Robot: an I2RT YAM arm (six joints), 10 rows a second.
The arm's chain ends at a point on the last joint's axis. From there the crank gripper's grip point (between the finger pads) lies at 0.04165 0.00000 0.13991 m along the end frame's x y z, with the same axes.
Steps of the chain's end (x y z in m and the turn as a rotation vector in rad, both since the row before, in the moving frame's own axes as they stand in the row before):
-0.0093 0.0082 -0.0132 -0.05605 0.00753 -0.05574
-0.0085 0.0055 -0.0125 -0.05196 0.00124 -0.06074
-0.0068 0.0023 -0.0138 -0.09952 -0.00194 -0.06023
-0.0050 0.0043 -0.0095 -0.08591 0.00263 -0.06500
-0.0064 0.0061 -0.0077 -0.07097 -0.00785 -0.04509
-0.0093 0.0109 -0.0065 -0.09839 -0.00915 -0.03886
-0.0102 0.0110 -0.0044 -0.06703 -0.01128 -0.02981
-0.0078 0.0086 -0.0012 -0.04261 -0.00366 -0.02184
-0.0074 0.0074 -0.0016 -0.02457 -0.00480 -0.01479
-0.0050 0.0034 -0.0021 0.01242 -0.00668 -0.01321
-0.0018 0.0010 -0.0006 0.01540 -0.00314 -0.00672
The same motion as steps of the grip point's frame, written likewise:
-0.0081 0.0137 -0.0137 -0.05605 0.00753 -0.05574
-0.0082 0.0102 -0.0127 -0.05196 0.00124 -0.06074
-0.0067 0.0137 -0.0143 -0.09952 -0.00194 -0.06023
-0.0043 0.0136 -0.0100 -0.08591 0.00263 -0.06500
-0.0073 0.0142 -0.0077 -0.07097 -0.00785 -0.04509
-0.0103 0.0231 -0.0067 -0.09839 -0.00915 -0.03886
-0.0117 0.0192 -0.0042 -0.06703 -0.01128 -0.02981
-0.0083 0.0137 -0.0012 -0.04261 -0.00366 -0.02184
-0.0081 0.0102 -0.0014 -0.02457 -0.00480 -0.01479
-0.0060 0.0011 -0.0018 0.01242 -0.00668 -0.01321
-0.0022 -0.0014 -0.0005 0.01540 -0.00314 -0.00672

